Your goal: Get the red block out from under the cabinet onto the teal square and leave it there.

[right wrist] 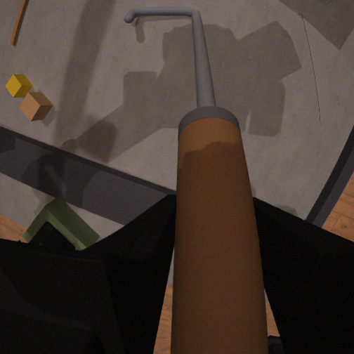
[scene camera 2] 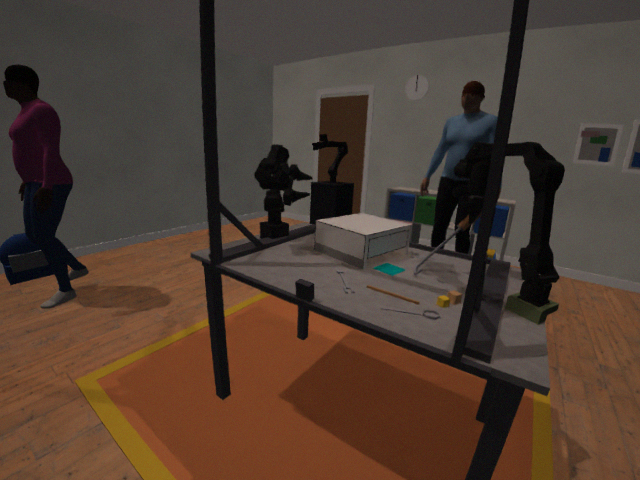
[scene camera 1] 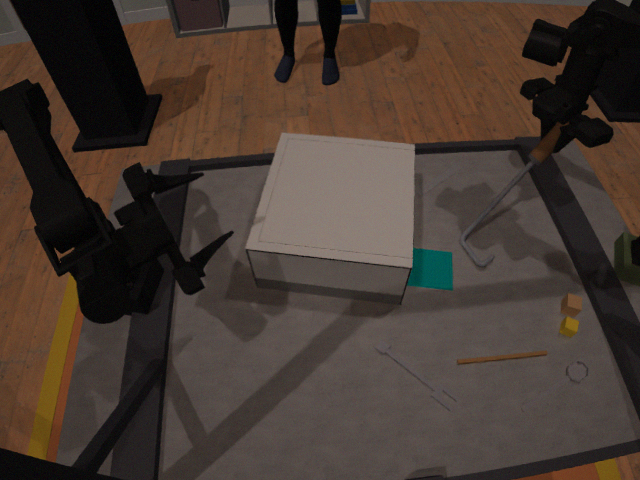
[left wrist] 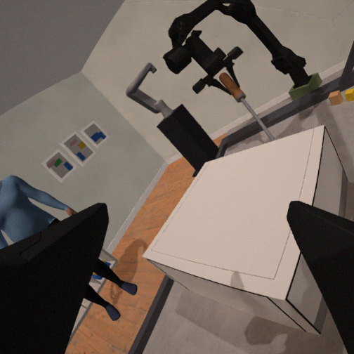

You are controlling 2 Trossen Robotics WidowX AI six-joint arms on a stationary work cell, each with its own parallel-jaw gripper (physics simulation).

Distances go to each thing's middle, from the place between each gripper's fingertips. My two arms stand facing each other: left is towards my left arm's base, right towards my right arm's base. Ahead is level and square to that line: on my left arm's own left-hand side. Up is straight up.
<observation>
Right now my left hand is 40 mm short of the teal square (scene camera 1: 431,269), 360 mm to the left of it and 280 mm above it. Also, from my left hand: hooked rod (right wrist: 218,293) (120 mm ahead, 540 mm to the right, 140 mm below).
The hooked rod lies 6 cm below my right hand, 6 cm behind it and 5 cm to the left of it. Round my right hand: teal square 23 cm to the left, 20 cm below, 14 cm behind.
</observation>
